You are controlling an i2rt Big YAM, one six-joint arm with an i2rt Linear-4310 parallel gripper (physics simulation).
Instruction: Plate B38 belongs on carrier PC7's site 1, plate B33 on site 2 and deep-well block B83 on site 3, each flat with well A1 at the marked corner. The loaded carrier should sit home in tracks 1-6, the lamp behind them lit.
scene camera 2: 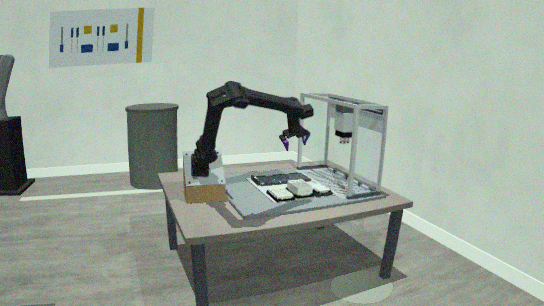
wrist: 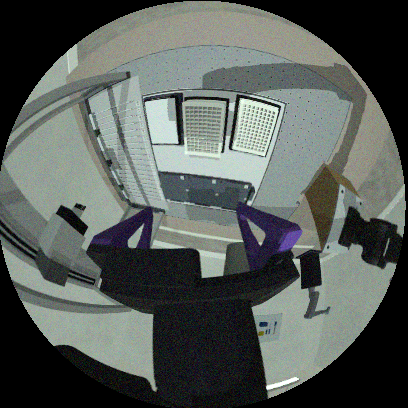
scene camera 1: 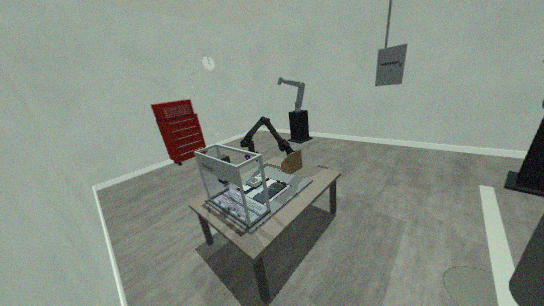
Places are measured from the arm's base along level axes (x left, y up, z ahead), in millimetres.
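Where they show: gripper, fingertip midpoint: (scene camera 2: 295, 147) (wrist: 193, 208) (scene camera 1: 253, 162); arm's base, origin of the base link: (scene camera 2: 199, 165) (wrist: 348, 227) (scene camera 1: 292, 155).
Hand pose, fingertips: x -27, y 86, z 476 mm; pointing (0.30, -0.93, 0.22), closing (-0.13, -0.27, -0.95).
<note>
Each offset is from my fingertips to the top centre of the thing. Level surfaces: height alone.
My gripper (scene camera 2: 296, 145) (wrist: 193, 208) is open and empty, high above the table. A dark flat carrier @(dy -209, dx +215, dz -4 mm) (scene camera 2: 280, 178) (wrist: 200, 191) lies on a white sheet, off the tracks; its sites show no plates. In the wrist view, three pieces of labware stand in black-rimmed nests: a smooth white plate @(dy -213, dx -9, dz +134 mm) (scene camera 2: 322, 188) (wrist: 161, 120) nearest the tracks, a taller gridded block @(dy -185, dx -14, dz +28 mm) (scene camera 2: 300, 187) (wrist: 204, 126) in the middle, and a white plate with a well grid @(dy -213, dx -42, dz -80 mm) (scene camera 2: 280, 193) (wrist: 256, 124) farthest from them. Their labels and marked corners cannot be read. The track deck @(dy -239 mm) (wrist: 122, 140) shows no lit lamp that I can make out.
A clear-walled frame (scene camera 2: 354, 150) stands over the track deck, with a grey pipetting head @(dy +163, dx +159, dz +345 mm) (scene camera 2: 344, 121) (wrist: 62, 237) hanging inside. The arm's wooden base box (scene camera 1: 292, 162) (scene camera 2: 205, 193) (wrist: 321, 207) stands at the other end of the perforated grey board @(dy -239 mm) (scene camera 2: 245, 197) (wrist: 305, 120).
</note>
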